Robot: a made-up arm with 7 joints.
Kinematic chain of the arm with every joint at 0, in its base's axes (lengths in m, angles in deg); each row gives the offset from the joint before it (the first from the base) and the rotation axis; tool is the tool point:
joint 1: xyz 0 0 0.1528 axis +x
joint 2: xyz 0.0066 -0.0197 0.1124 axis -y
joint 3: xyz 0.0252 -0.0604 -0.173 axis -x
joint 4: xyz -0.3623 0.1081 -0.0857 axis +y
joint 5: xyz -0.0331 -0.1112 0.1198 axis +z
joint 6: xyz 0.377 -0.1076 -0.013 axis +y
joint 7: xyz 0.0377 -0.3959 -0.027 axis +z
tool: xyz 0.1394 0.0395 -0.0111
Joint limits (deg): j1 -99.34..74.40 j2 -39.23..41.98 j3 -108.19..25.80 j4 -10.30..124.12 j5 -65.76..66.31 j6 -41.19..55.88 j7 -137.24..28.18
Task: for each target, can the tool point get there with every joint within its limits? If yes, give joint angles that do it. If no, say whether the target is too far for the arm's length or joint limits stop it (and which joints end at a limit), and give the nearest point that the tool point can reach.
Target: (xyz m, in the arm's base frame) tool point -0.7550 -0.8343 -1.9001
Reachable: no: too far | nearest point -0.3681 -0.3855 -0.7957 | short by 1.253 m
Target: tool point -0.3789 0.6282 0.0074
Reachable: yes | joints 59.13 -26.09 -80.95 60.09 -12.88 -17.25 -6.88
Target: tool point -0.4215 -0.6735 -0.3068
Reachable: yes | joints -7.75 -17.63 -14.30 82.06 -0.61 -29.07 -116.39
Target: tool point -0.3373 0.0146 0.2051
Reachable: no: joint limits stop it (at a limit: joint 1, joint 2, joint 3, joint 6, joint 7) | nearest point -0.2833 0.3569 0.1880 | short by 0.347 m
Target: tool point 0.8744 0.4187 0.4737
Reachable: no: joint limits stop it (at a limit: joint 1, joint 2) | nearest point 0.6215 0.3806 0.3598 | short by 0.280 m
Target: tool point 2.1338 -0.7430 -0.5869
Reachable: no: too far | nearest point 0.6670 -0.3986 -0.2440 | short by 1.545 m
